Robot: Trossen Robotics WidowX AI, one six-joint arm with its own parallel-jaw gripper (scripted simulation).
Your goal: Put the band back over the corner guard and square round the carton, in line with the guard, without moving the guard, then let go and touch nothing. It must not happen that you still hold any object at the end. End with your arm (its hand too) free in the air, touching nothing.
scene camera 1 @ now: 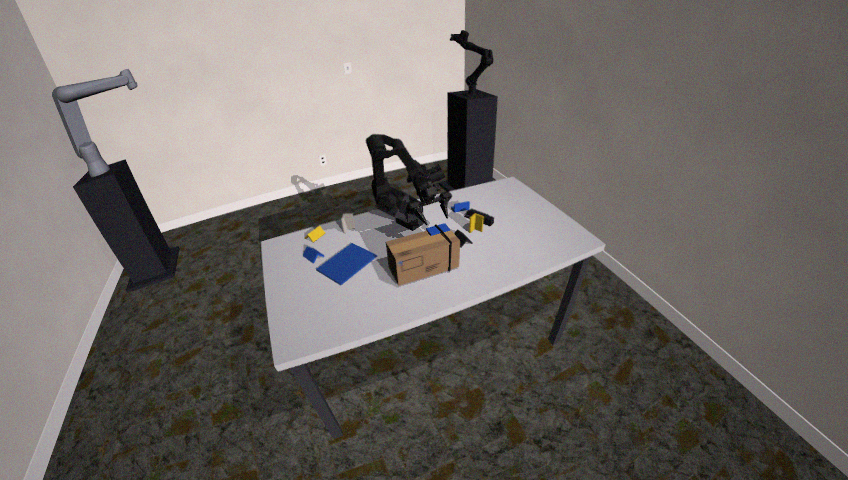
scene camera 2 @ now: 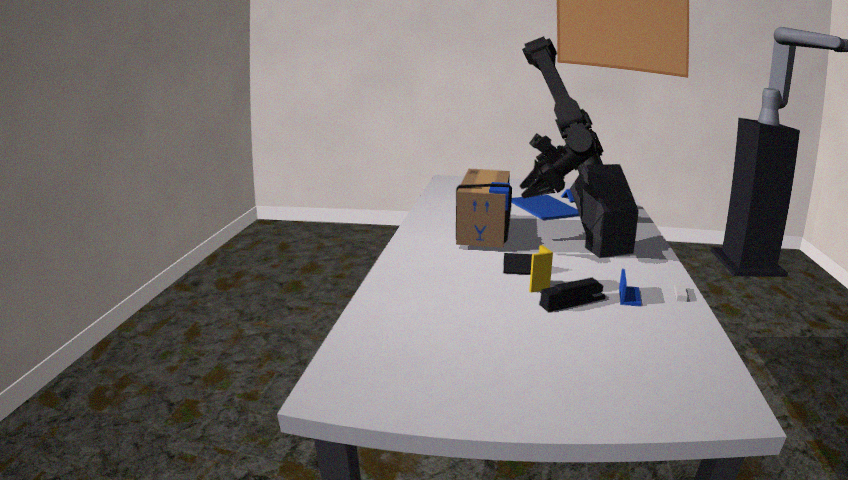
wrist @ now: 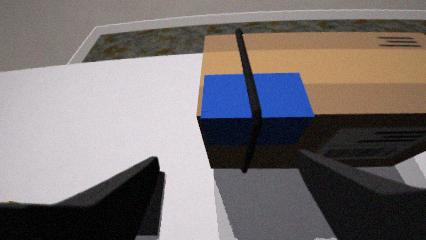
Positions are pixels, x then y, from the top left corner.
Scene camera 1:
my gripper: 437, 221
blue flat sheet: 341, 267
brown carton: 420, 255
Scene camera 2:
my gripper: 521, 191
blue flat sheet: 545, 207
black stapler: 588, 290
yellow corner guard: 541, 266
brown carton: 480, 220
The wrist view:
my gripper: 227, 160
blue corner guard: 226, 117
brown carton: 358, 83
